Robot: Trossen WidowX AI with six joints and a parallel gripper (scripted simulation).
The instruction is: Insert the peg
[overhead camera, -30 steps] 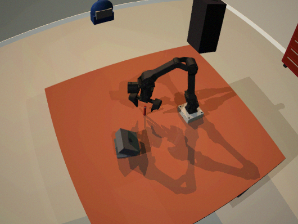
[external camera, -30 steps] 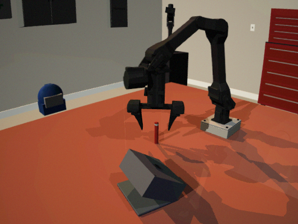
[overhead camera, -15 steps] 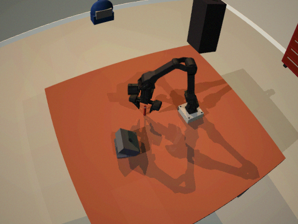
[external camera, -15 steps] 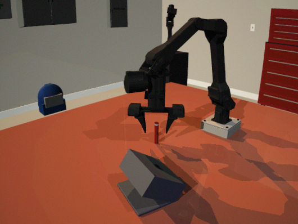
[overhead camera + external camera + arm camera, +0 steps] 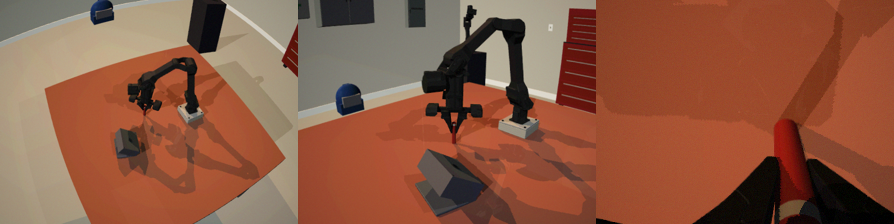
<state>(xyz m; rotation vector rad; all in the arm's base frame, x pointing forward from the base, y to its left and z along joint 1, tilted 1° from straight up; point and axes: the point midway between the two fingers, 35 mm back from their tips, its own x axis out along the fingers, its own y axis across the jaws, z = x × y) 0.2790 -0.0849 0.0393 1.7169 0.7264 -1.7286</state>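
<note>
The grey sloped panel lies 17 cm ahead of my gripper tip, 19 cm to the left of it and 1 cm above it. The rest, counted from my gripper tip: dark red round peg: 2 cm above.
</note>
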